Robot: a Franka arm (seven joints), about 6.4 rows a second.
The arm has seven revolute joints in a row. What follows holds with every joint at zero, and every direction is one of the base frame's. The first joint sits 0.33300 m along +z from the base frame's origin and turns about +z. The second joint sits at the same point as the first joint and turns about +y. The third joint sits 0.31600 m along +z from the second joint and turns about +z. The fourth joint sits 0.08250 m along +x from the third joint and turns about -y. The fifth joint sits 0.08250 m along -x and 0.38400 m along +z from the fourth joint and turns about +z. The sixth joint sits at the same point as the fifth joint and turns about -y. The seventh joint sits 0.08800 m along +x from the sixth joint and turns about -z. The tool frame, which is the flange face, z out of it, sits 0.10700 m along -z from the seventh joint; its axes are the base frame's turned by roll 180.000, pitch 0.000 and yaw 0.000 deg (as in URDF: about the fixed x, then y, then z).
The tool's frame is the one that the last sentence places.
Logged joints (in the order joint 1, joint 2, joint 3, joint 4, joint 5, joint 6, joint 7), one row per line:
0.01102 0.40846 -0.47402 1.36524 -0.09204 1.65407 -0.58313
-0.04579 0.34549 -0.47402 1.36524 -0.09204 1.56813 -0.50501
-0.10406 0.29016 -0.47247 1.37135 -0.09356 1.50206 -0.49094
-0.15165 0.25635 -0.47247 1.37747 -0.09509 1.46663 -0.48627
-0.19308 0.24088 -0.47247 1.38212 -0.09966 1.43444 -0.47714
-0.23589 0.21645 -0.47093 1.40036 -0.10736 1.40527 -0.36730
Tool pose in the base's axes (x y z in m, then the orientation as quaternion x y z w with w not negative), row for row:
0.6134 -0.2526 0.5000 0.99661 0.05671 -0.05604 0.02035
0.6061 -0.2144 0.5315 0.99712 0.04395 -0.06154 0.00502
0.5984 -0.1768 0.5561 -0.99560 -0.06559 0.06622 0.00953
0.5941 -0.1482 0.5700 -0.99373 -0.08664 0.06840 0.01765
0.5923 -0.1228 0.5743 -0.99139 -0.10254 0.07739 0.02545
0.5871 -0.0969 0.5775 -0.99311 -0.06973 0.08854 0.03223
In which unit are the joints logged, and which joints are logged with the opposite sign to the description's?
The joints are logged in radians. Opposite sign: joint 1, joint 4, joint 5.
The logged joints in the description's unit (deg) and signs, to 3 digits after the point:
-0.631 23.403 -27.159 -78.222 5.274 94.771 -33.411
2.624 19.795 -27.159 -78.222 5.274 89.847 -28.935
5.962 16.625 -27.071 -78.573 5.361 86.062 -28.129
8.689 14.688 -27.071 -78.923 5.448 84.032 -27.861
11.063 13.801 -27.071 -79.190 5.710 82.187 -27.338
13.516 12.402 -26.982 -80.235 6.151 80.516 -21.045

